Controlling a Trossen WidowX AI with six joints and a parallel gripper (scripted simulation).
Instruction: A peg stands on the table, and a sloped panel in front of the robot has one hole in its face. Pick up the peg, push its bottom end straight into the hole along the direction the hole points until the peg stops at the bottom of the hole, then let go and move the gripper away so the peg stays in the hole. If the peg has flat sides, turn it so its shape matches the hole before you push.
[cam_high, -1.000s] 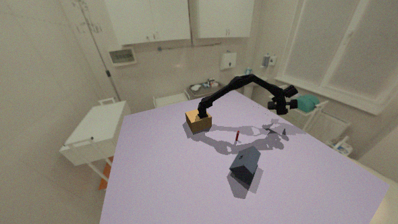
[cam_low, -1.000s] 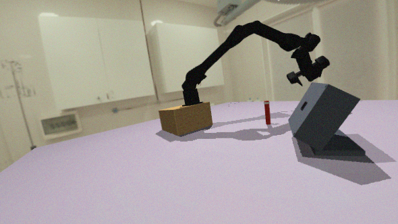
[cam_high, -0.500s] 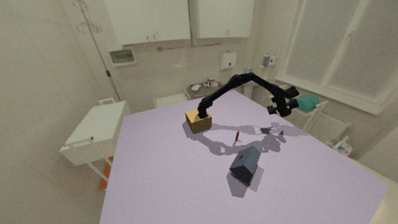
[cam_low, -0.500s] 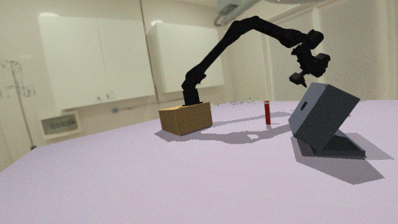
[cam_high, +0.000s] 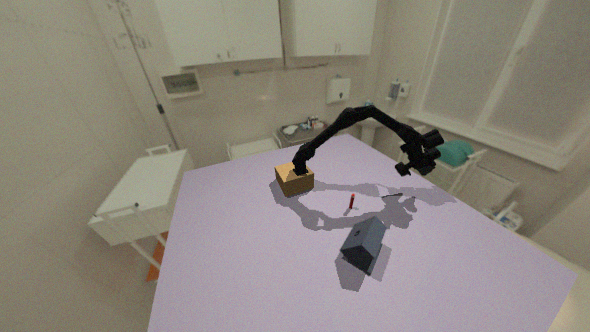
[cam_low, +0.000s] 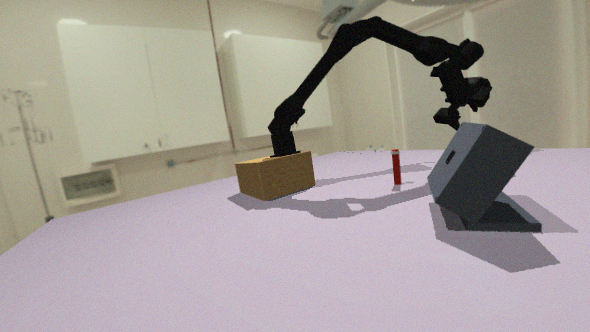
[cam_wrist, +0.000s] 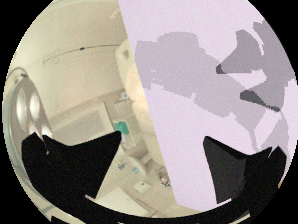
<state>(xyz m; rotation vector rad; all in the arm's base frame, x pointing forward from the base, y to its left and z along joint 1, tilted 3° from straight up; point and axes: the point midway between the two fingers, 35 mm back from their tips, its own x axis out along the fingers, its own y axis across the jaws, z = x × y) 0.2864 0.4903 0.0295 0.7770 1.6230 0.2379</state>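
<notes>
Now: the red peg 4 cm behind my gripper tip, 38 cm to the right of it and 5 cm below it. Round my gripper tip: dark grey sloped panel: 14 cm ahead, 48 cm to the right, 4 cm below.
</notes>
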